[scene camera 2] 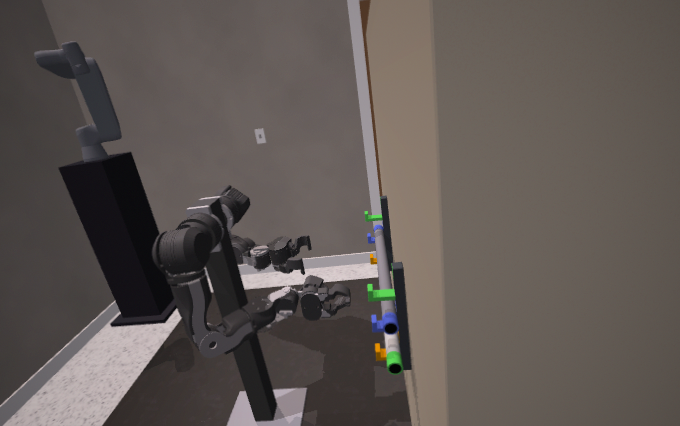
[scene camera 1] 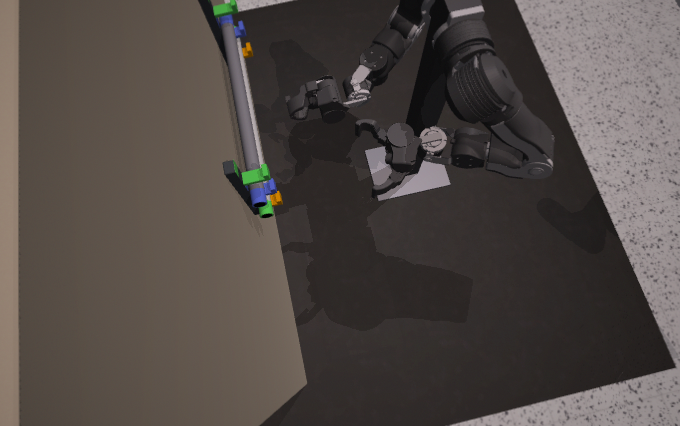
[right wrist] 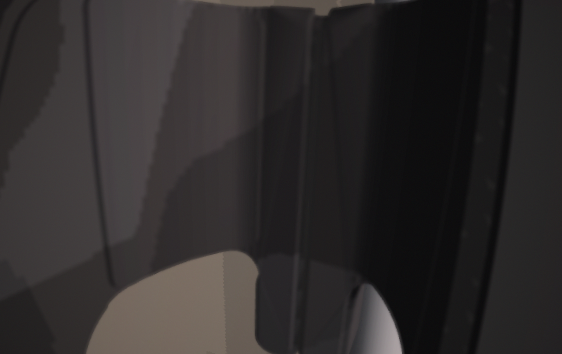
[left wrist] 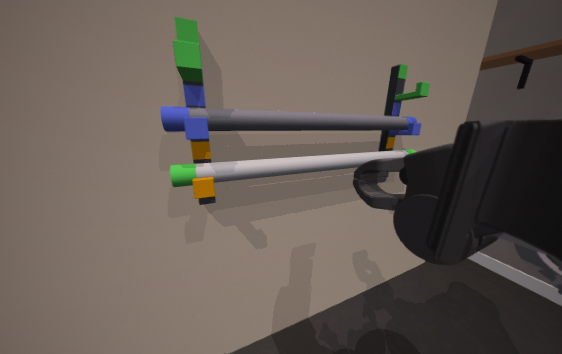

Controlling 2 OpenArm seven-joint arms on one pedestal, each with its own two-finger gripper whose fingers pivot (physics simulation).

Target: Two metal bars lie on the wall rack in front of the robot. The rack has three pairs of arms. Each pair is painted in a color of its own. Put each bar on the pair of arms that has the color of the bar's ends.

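Observation:
The dark grey bar (scene camera 1: 240,95) (scene camera 2: 384,265) (left wrist: 310,120) with blue ends lies on the blue arms (left wrist: 196,128), the middle pair. The light bar (scene camera 2: 393,343) (left wrist: 280,167) with green ends lies below it, on the near orange arm (left wrist: 203,188) (scene camera 2: 380,352) of the lowest pair; its far support is hidden behind my right gripper in the left wrist view. The top green arms (scene camera 1: 255,175) (scene camera 2: 381,293) (left wrist: 188,54) hold no bar. My right gripper (scene camera 1: 291,107) (scene camera 2: 346,297) (left wrist: 357,180) is shut and empty, away from the bars. My left gripper (scene camera 1: 366,160) (scene camera 2: 305,257) is open and empty, farther from the rack.
The rack's dark upright (scene camera 1: 228,168) (scene camera 2: 399,280) stands against the beige wall (scene camera 1: 150,250) (left wrist: 100,280). The pedestal's light base plate (scene camera 1: 426,180) (scene camera 2: 296,398) is on the dark floor mat. A grey arm on a black column (scene camera 2: 112,235) stands in the background of scene camera 2.

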